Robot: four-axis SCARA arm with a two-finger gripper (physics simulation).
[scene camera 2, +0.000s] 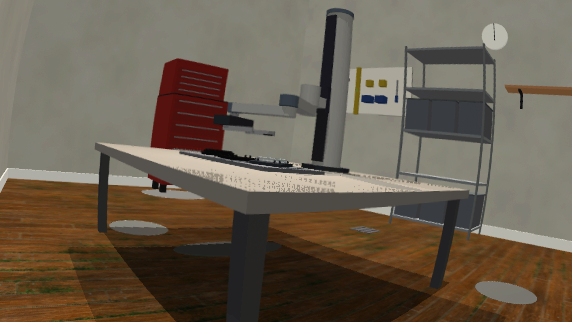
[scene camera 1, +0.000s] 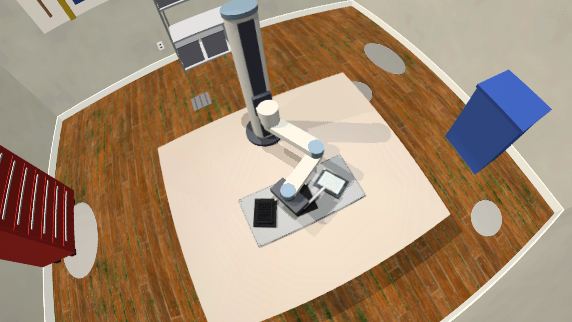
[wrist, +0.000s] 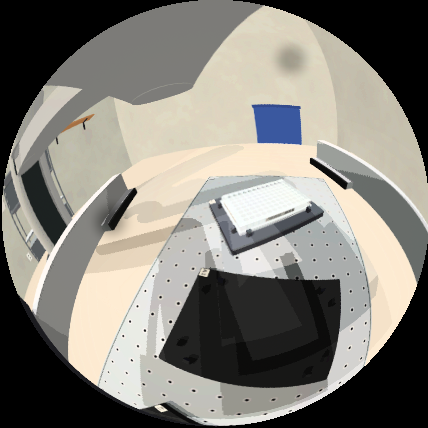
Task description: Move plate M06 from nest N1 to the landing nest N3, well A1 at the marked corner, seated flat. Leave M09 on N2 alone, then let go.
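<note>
A white well plate (scene camera 1: pixel 332 182) (scene camera 2: pixel 270 161) (wrist: pixel 267 202) sits on a dark nest (wrist: pixel 272 237) at the right end of the grey board. A black well plate (scene camera 1: pixel 265 212) (scene camera 2: pixel 217 153) sits on the nest at the left end. The black middle nest (scene camera 1: pixel 310 209) (wrist: pixel 250 325) bears no plate; a small pale tag marks its corner. I cannot read the plate or nest names. My gripper (scene camera 1: pixel 321 180) (scene camera 2: pixel 267 133) (wrist: pixel 222 158) is open and empty, high above the board. Its fingers stand wide apart on either side of the white plate in the wrist view. The arm partly hides the middle nest in scene camera 1.
The perforated grey board (scene camera 1: pixel 260 240) (wrist: pixel 130 350) lies on the pale table (scene camera 1: pixel 215 280) (scene camera 2: pixel 150 160). The arm's column (scene camera 1: pixel 250 65) (scene camera 2: pixel 335 90) stands on the table behind the board. A red cabinet (scene camera 1: pixel 30 215) (scene camera 2: pixel 192 110), a blue box (scene camera 1: pixel 490 120) (wrist: pixel 277 125) and a shelf unit (scene camera 2: pixel 445 53) stand off the table.
</note>
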